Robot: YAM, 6 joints.
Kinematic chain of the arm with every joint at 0, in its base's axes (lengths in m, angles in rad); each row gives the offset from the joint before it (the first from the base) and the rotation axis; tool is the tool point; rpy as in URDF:
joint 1: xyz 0 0 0.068 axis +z
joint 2: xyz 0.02 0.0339 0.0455 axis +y
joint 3: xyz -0.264 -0.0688 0 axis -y
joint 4: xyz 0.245 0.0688 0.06 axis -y
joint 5: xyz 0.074 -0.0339 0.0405 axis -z
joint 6: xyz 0.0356 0 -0.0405 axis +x
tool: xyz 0 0 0 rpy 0 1.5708 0
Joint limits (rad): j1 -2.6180..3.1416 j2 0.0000..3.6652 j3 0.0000..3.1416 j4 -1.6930..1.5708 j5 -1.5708..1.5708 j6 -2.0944..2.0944
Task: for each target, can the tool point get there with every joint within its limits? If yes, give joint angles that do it. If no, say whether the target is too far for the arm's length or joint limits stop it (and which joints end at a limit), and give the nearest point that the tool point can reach.
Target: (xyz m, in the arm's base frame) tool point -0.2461 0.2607 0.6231
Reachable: yes | joints 2.3276 2.0612 2.9006 -0.3208 0.0019 -0.7686
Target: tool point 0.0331 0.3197 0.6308
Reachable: yes | joints -1.6885 0.9274 2.9047 -0.1183 0.1314 1.4627
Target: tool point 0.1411 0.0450 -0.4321
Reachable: no: joint limits stop it (at a limit: joint 2) | nearest point 0.1555 0.0496 -0.3701 | short by 0.064 m
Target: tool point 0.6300 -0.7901 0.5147
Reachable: no: too far | nearest point 0.3741 -0.4692 0.3484 | short by 0.443 m
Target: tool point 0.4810 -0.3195 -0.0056
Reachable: yes | joints -0.6211 2.8833 2.0476 0.3851 -0.5989 -0.6703
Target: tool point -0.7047 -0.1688 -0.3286
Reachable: no: too far | nearest point -0.5420 -0.0214 -0.2180 | short by 0.246 m
